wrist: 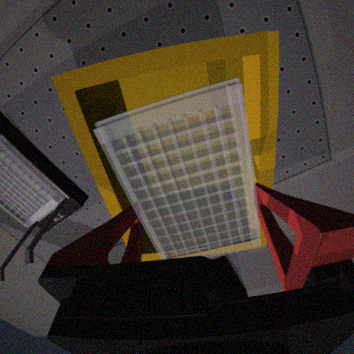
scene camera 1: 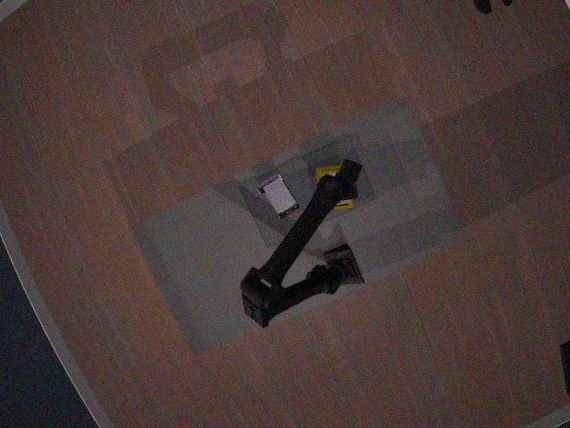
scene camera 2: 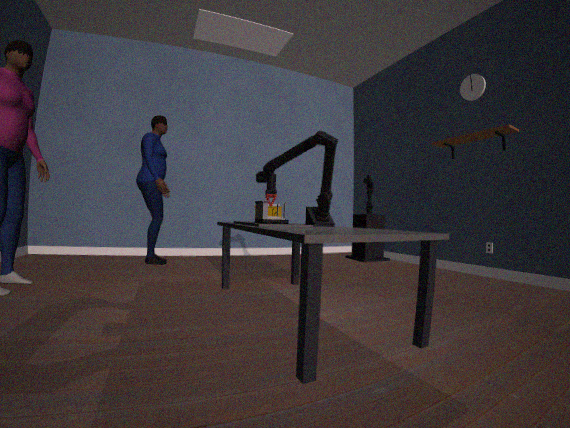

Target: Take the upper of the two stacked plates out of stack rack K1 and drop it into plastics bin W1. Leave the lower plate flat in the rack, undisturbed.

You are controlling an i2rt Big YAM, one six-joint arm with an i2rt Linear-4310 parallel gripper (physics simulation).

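Frame: origin at the arm's base, x ahead, y left, z up, level; metres.
Where they show: gripper, between the fingertips: (wrist: 195, 198); arm's base, origin of its link: (scene camera 1: 342, 268) (scene camera 2: 320, 215).
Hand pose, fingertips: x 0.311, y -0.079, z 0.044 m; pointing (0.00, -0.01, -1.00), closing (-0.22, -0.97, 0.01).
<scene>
Things, the pixels of their top centre, and the offset from my fingertips. "spot": a spot on its surface instead. Level surfaces: height alone.
- clear gridded plate, centre of its top: (wrist: 193, 201) dx +0.011, dy -0.001, dz +0.017 m
- yellow plastics bin W1, centre of its top: (wrist: 184, 181) (scene camera 1: 334, 187) (scene camera 2: 268, 206) dx +0.016, dy +0.002, dz -0.002 m
- Stack rack K1, a spot on its surface: (wrist: 50, 170) spot: dx +0.046, dy +0.171, dz -0.090 m
- pale plate, centre of its top: (scene camera 1: 279, 195) dx +0.065, dy +0.222, dz -0.062 m
- perforated grey board, a spot on its surface: (wrist: 300, 100) spot: dx +0.002, dy -0.134, dz -0.101 m
- grey table, height of its surface: dz -0.118 m
My gripper (scene camera 2: 270, 201) (wrist: 195, 198) is shut on a clear gridded plate (wrist: 185, 175), its red fingers on the plate's two long sides. The plate is over the yellow plastics bin W1 (scene camera 1: 327, 170) (scene camera 2: 270, 212) (wrist: 165, 56), turned slightly relative to the rim; its exact height above the bin is hard to tell. Stack rack K1 (wrist: 50, 170), black, stands to the left in the wrist view, with a pale plate (scene camera 1: 280, 195) (wrist: 25, 185) lying flat in it. The arm covers part of the bin in scene camera 1.
The rack and bin stand on a perforated grey board (wrist: 300, 100) on the grey table (scene camera 1: 200, 280) (scene camera 2: 380, 235). The arm's base (scene camera 1: 350, 265) (scene camera 2: 318, 216) is at the table's edge. Two people stand beyond the table in scene camera 2.
</scene>
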